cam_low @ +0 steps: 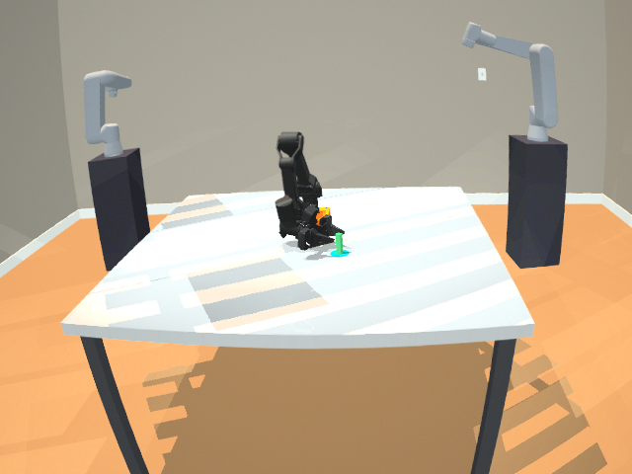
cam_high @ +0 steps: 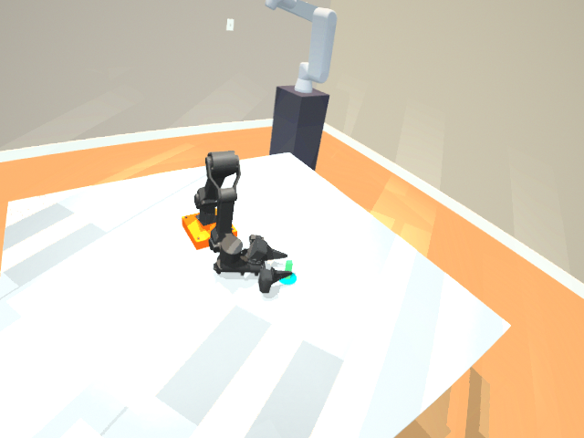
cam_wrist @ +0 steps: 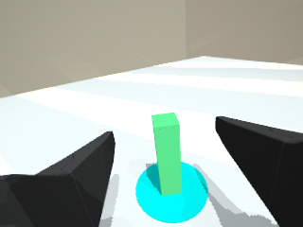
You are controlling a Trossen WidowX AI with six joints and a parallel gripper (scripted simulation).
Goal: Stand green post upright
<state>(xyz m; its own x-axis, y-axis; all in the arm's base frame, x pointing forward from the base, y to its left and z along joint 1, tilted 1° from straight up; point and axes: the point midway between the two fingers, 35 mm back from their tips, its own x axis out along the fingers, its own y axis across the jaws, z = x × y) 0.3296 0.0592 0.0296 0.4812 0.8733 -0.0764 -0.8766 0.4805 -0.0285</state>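
Now: the green post 20 mm below my gripper tip. Also, from my gripper tip: cyan circle: 60 mm below.
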